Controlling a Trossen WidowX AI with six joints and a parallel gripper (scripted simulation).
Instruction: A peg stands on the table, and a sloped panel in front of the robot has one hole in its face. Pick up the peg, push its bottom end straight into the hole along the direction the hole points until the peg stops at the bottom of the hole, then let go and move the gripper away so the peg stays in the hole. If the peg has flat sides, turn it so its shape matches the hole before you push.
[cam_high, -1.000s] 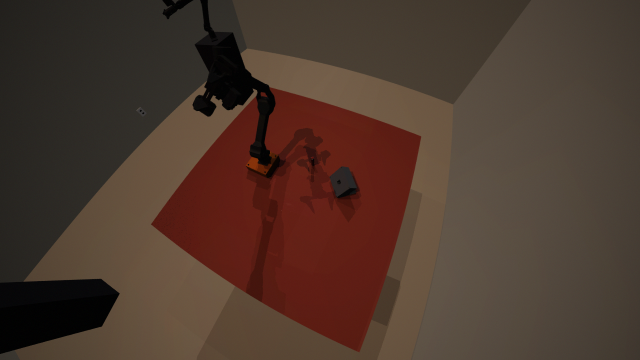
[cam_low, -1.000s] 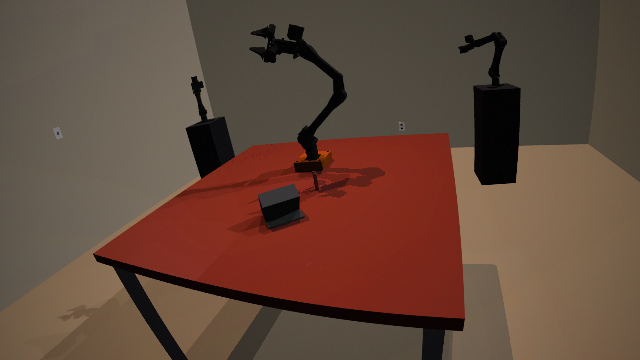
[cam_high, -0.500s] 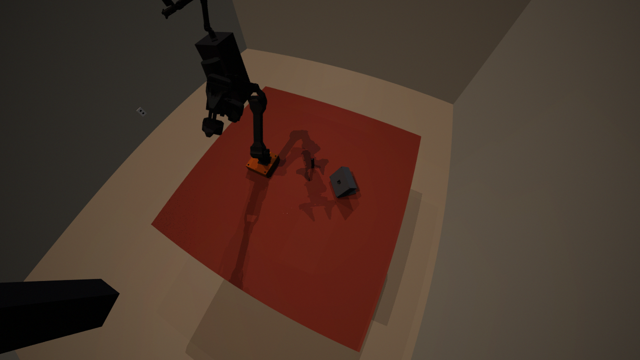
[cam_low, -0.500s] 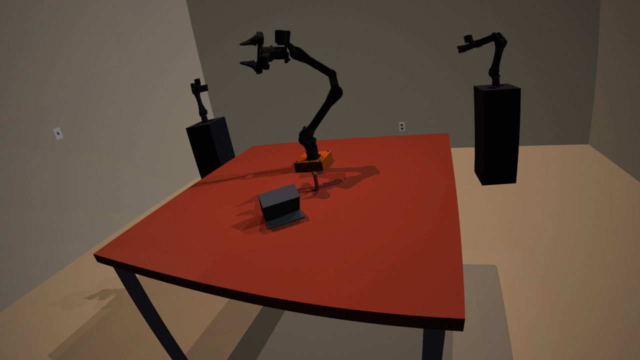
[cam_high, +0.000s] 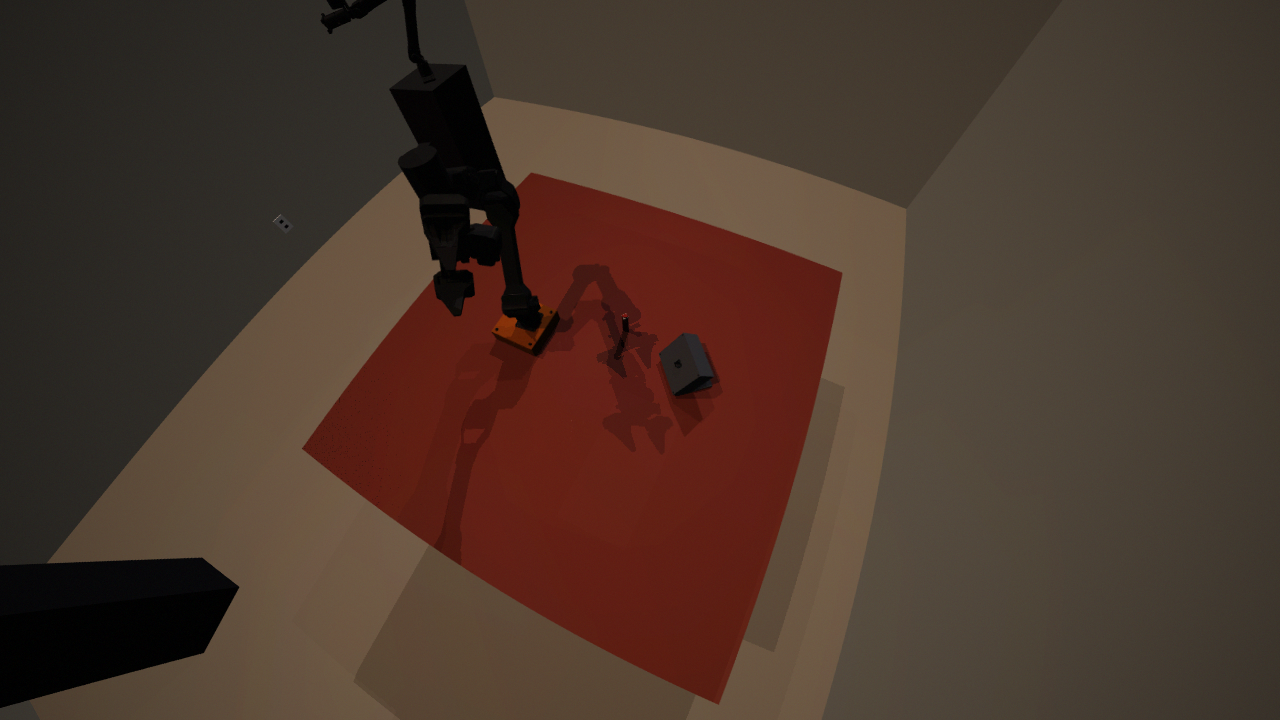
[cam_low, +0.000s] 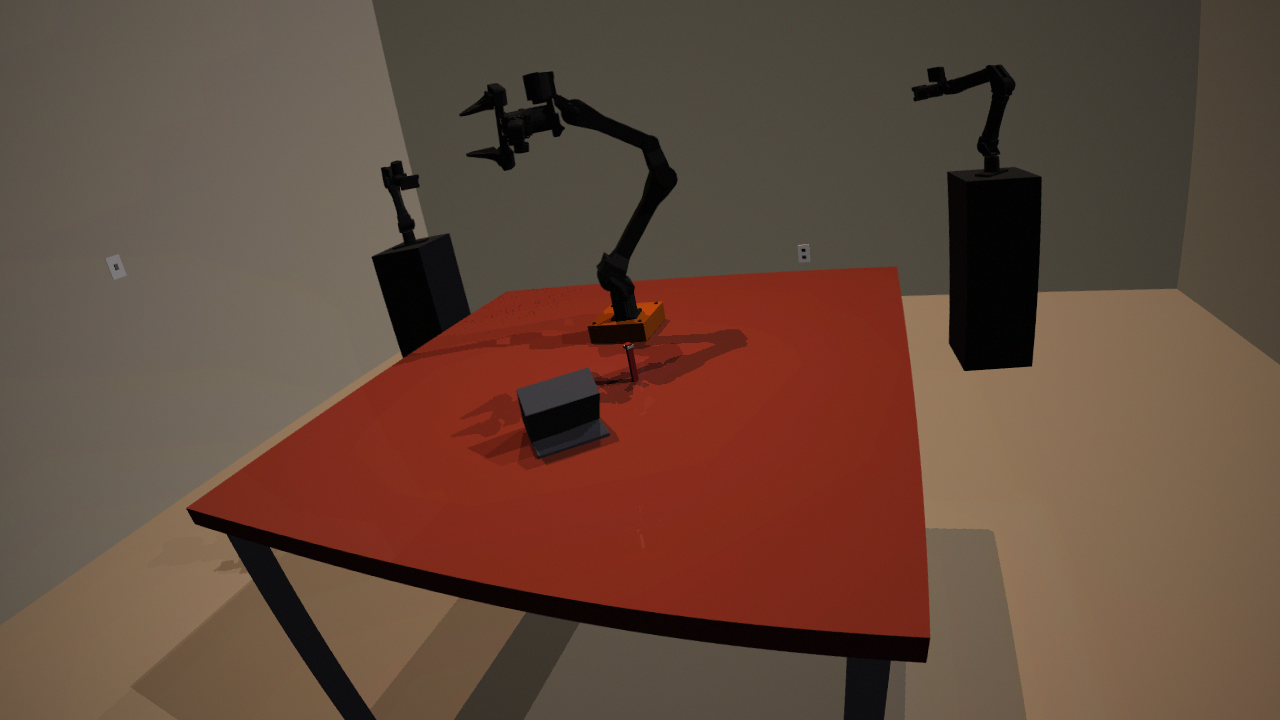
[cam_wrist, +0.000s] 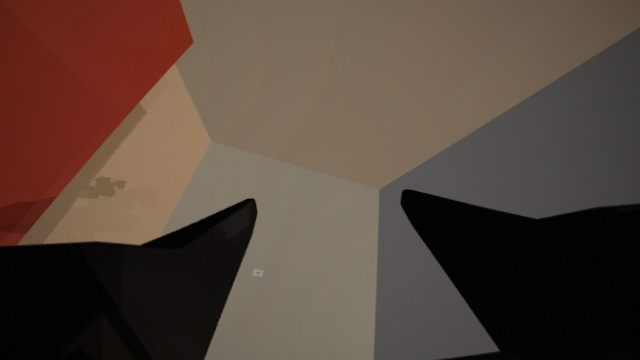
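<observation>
My gripper tip is now 120 mm short of the square peg, 320 mm to the right of it and 480 mm above it. Also, from my gripper tip: grey sloped panel 320 mm ahead, 240 mm to the left, 490 mm below.
</observation>
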